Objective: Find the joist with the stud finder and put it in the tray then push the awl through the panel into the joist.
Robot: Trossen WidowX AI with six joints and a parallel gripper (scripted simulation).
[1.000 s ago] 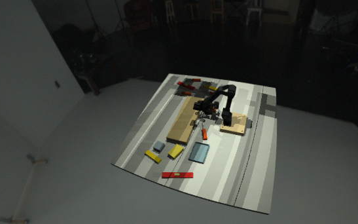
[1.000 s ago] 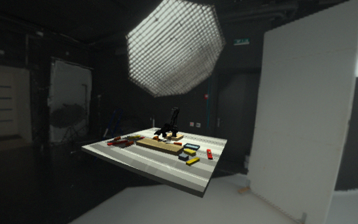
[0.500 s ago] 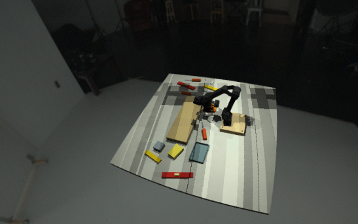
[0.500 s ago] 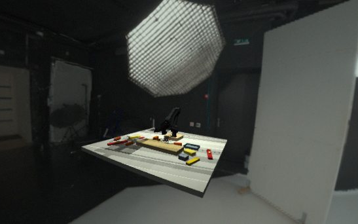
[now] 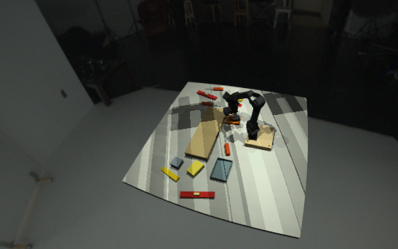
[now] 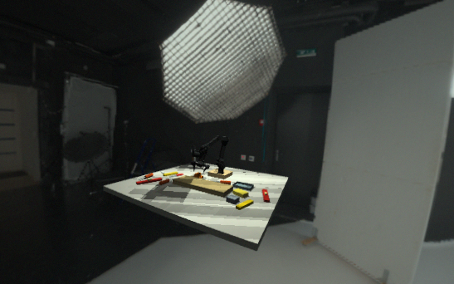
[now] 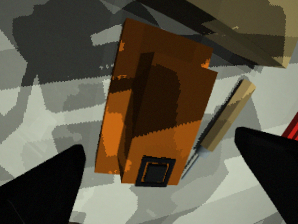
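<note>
The stud finder is 2 cm below my gripper tip and 1 cm behind it. Also, from my gripper tip: blue-grey tray: 47 cm to the left, 5 cm below, 2 cm ahead; then yellow block: 49 cm to the left, 21 cm ahead, 5 cm below; then awl: 8 cm to the right, 5 cm below, 2 cm behind.
</note>
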